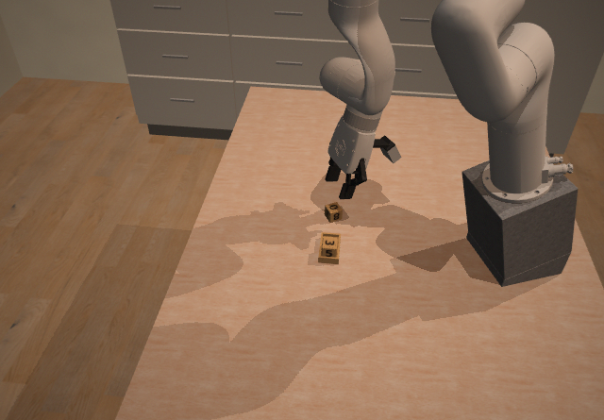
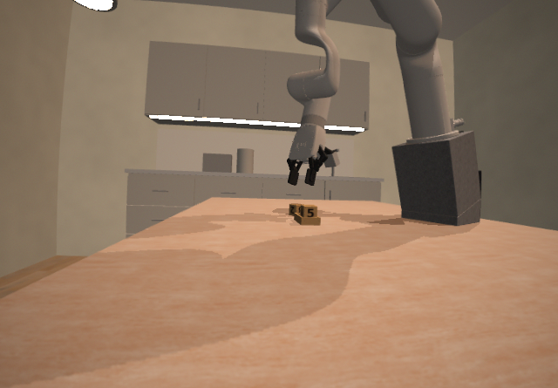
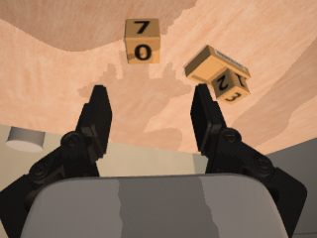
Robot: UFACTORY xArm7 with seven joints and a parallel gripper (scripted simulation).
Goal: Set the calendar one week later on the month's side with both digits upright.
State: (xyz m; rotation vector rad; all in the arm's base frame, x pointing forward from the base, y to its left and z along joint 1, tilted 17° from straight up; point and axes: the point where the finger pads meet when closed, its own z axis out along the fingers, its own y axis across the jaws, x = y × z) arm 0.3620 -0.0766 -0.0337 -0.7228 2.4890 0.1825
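My hand is 1 cm short of the wooden cube and 9 cm above it.
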